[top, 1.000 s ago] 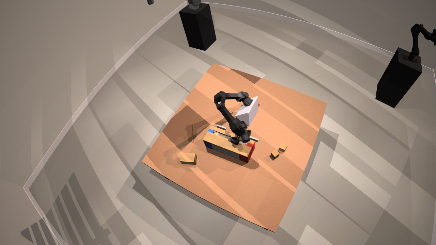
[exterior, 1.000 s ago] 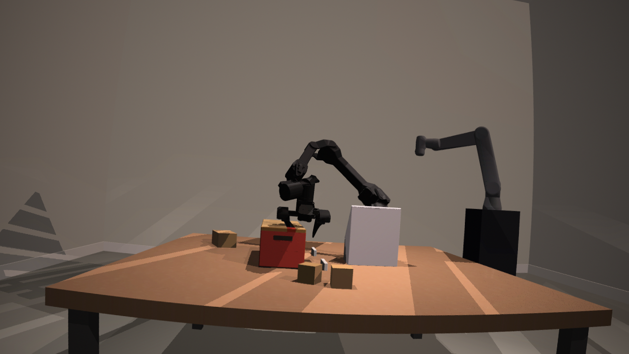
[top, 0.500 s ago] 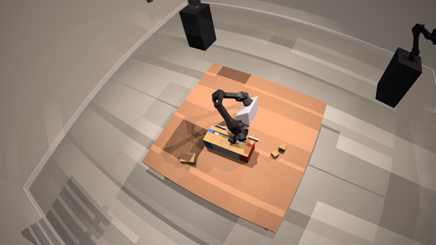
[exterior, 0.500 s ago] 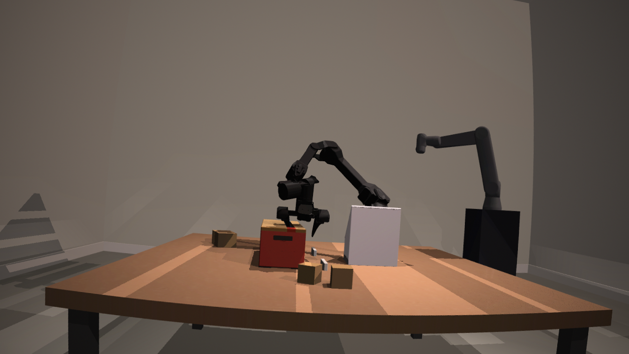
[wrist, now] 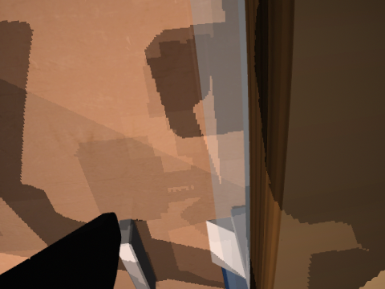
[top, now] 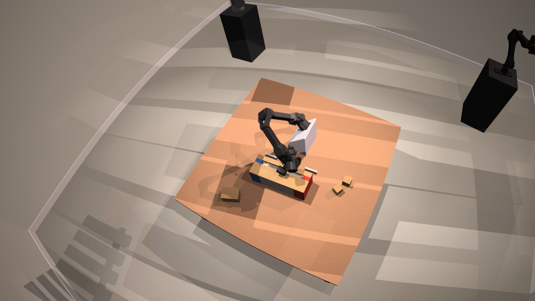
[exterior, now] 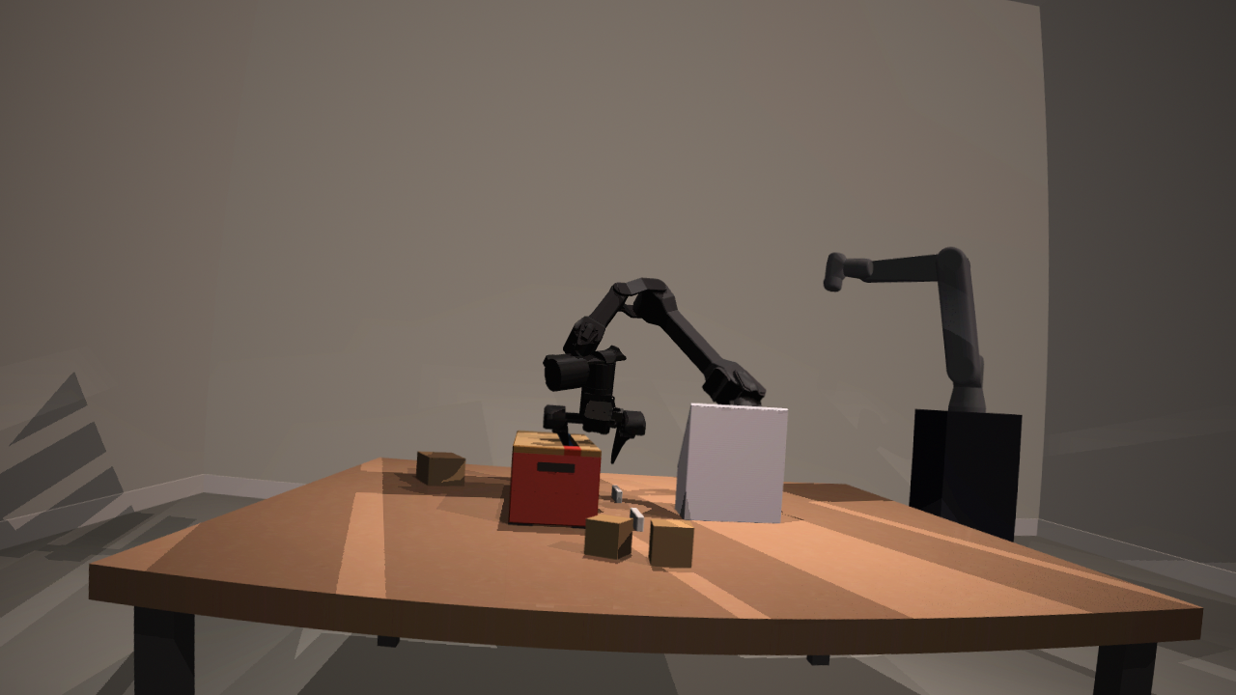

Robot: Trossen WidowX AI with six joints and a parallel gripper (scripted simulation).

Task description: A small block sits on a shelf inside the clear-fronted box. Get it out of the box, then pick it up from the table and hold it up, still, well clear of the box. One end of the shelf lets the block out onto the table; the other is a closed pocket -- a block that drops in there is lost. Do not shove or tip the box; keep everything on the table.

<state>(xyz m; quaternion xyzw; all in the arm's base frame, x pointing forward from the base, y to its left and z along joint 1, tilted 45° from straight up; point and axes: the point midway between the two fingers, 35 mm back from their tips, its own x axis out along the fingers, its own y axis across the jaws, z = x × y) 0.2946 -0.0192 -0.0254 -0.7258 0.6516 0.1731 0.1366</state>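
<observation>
Now: the long box 3 cm ahead of my gripper tip, 2 cm to the left of it and 3 cm below it. From my gripper tip the other things lie so: brown box (33 cm ahead, 22 cm to the right, 6 cm below); then thin stick (10 cm ahead, 34 cm to the right, 9 cm below).
</observation>
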